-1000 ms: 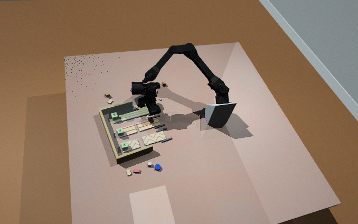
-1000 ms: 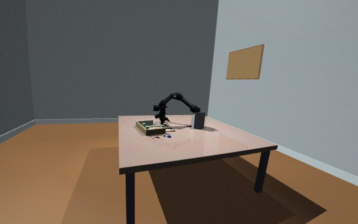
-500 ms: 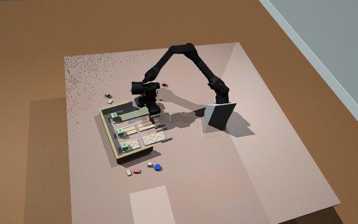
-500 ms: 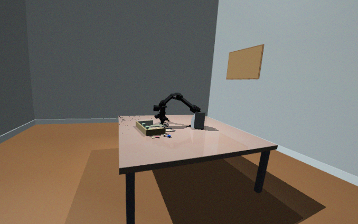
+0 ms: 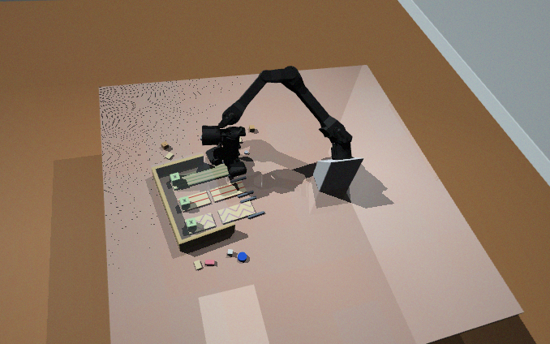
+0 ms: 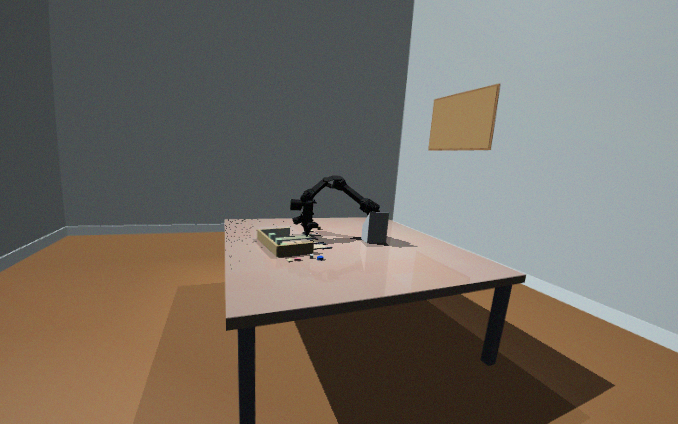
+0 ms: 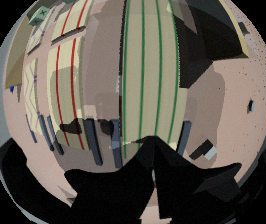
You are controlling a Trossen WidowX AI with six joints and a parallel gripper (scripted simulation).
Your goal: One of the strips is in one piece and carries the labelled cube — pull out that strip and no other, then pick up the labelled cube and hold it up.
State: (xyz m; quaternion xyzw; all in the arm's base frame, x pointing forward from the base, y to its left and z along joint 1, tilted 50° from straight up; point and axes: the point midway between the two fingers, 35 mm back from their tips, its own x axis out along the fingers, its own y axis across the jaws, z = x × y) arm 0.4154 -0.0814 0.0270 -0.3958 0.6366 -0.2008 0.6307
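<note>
Right now my gripper tip is 9 cm short of the strip and 3 cm to the right of it. Also, from my gripper tip: pink block (10 cm ahead, 38 cm to the left); then blue disc (1 cm behind, 37 cm to the left).
</note>
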